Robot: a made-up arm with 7 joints.
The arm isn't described. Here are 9 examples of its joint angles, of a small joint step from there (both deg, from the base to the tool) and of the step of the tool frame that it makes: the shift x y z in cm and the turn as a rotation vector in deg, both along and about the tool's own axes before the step.
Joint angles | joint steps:
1: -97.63 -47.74 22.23 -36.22 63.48 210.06 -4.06 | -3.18 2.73 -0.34 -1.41 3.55 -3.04 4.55
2: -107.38 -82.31 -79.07 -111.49 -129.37 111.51 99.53 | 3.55 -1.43 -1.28 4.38 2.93 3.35 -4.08
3: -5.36 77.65 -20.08 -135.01 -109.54 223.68 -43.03 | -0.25 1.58 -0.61 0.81 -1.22 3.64 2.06
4: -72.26 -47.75 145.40 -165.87 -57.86 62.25 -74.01 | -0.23 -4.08 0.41 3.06 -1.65 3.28 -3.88
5: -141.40 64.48 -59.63 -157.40 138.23 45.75 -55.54 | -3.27 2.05 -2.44 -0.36 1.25 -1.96 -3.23
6: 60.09 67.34 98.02 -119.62 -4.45 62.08 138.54 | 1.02 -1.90 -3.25 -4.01 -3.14 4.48 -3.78
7: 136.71 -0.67 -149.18 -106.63 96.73 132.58 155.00 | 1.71 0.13 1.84 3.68 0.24 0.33 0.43
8: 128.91 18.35 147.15 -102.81 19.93 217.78 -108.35 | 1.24 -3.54 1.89 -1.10 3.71 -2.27 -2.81
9: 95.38 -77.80 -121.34 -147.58 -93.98 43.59 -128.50 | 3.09 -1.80 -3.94 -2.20 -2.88 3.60 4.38
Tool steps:
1: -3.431 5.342 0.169 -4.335 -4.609 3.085
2: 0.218 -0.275 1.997 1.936 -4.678 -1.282
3: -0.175 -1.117 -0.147 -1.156 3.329 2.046
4: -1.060 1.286 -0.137 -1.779 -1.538 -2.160
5: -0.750 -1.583 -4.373 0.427 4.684 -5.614
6: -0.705 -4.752 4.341 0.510 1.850 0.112
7: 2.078 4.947 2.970 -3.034 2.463 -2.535
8: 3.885 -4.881 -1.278 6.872 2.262 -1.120
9: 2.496 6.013 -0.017 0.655 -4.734 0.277
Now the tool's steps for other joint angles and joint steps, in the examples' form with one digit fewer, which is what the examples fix.
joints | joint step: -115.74 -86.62 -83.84 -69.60 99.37 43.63 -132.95 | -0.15 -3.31 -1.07 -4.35 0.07 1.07 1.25
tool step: -0.37 -4.51 -3.93 -5.77 0.81 1.64
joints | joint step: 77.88 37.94 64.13 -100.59 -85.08 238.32 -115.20 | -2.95 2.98 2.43 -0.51 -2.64 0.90 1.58
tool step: 0.15 -0.52 -1.34 -1.30 -1.25 2.06
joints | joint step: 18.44 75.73 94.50 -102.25 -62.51 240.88 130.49 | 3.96 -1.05 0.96 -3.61 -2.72 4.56 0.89
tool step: -3.92 7.44 -0.21 -2.38 -7.02 5.84
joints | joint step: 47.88 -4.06 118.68 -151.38 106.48 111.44 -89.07 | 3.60 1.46 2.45 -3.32 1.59 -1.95 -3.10
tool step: -4.55 -1.39 4.26 4.88 -4.21 -1.04
